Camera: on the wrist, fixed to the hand. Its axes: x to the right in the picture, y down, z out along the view.
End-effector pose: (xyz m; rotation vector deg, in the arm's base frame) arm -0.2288 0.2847 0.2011 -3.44 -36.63 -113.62
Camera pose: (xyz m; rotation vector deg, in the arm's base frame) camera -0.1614 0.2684 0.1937 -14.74 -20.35 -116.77
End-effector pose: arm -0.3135 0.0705 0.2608 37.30 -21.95 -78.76
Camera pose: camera -0.2536 0.1015 0.2784 22.73 -11.34 -78.92
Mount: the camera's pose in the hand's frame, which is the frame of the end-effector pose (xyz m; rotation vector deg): -0.0220 0.0594 -0.0291 -16.55 -0.83 1.50
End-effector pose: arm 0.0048 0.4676 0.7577 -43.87 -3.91 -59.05
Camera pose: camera 0.0315 0.4833 0.6953 -59.22 4.58 -58.55
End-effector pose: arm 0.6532 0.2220 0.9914 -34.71 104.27 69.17
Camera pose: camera 0.6084 0.2191 1.0447 -42.01 94.99 86.09
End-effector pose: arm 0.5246 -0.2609 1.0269 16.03 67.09 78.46
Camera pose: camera 0.4713 -0.2771 1.0688 5.64 54.15 87.98
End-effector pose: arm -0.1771 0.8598 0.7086 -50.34 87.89 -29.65
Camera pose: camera -0.2197 0.9084 0.6825 -61.77 93.36 -15.62
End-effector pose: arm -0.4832 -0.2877 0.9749 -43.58 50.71 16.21
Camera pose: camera -0.5448 -0.2643 0.9521 -58.05 48.73 25.51
